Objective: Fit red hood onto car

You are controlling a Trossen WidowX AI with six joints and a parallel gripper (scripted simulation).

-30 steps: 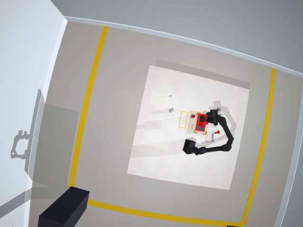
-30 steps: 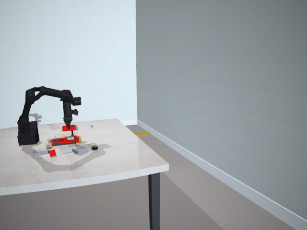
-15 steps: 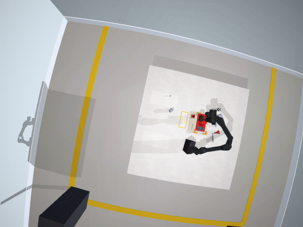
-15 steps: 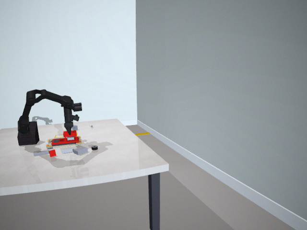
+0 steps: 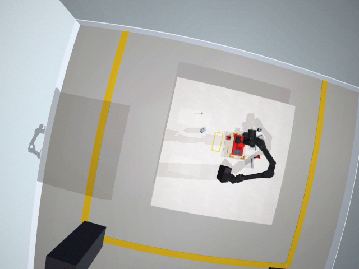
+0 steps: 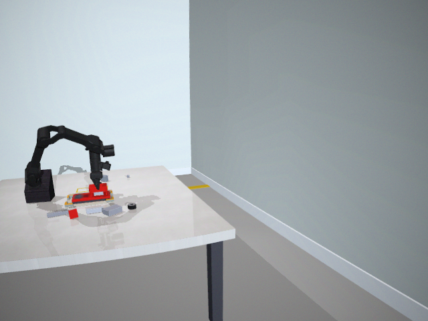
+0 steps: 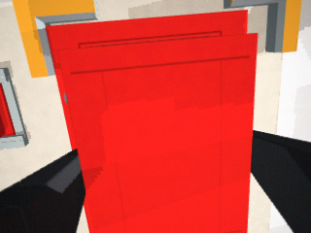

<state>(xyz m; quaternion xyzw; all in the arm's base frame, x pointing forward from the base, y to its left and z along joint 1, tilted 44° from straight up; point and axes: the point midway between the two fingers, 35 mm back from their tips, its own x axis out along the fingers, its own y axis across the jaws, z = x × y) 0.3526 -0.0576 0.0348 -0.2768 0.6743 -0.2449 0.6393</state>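
The red hood lies right at my gripper tip. Also, from my gripper tip: grey bar 190 mm to the right, 190 mm behind, 50 mm below; then grey cube 380 mm to the left, 40 mm below, 10 mm ahead.
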